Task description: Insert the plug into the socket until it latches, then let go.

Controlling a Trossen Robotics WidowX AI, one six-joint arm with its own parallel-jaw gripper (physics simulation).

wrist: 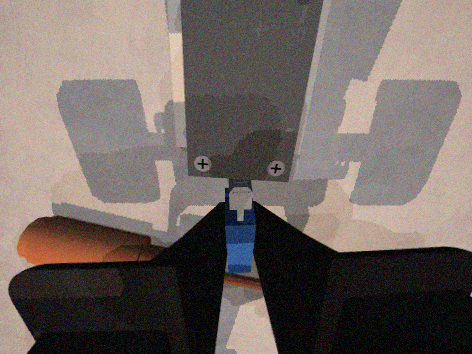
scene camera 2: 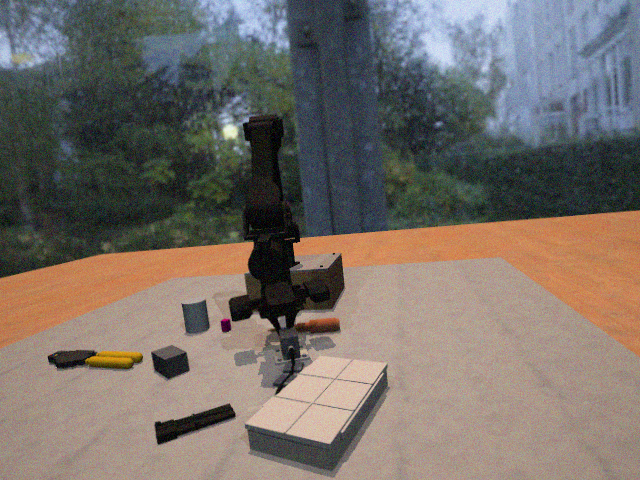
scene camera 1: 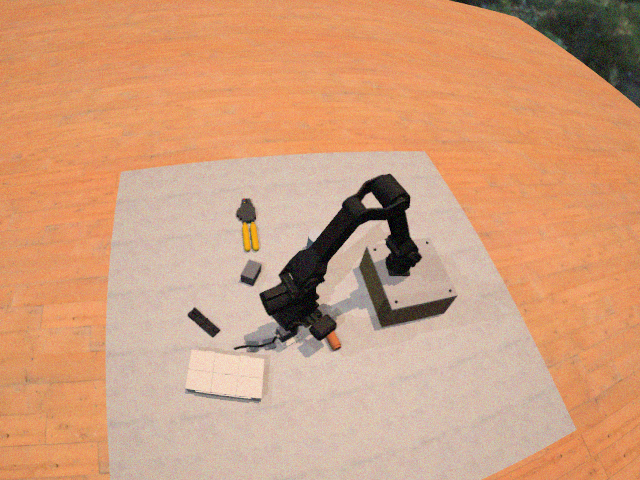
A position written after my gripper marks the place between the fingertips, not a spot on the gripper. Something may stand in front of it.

Note:
My gripper (scene camera 2: 286, 339) grips a blue plug (wrist: 240, 224). A dark cube (scene camera 2: 170, 361) and an orange-handled screwdriver (wrist: 57, 239) rest on the table. Further things: a socket (scene camera 2: 289, 340).
My gripper shows as well in the wrist view (wrist: 237, 209) and in scene camera 1 (scene camera 1: 304, 322). The socket shows as well in the wrist view (wrist: 242, 85). The wrist view does not show the dark cube: it is out of frame.

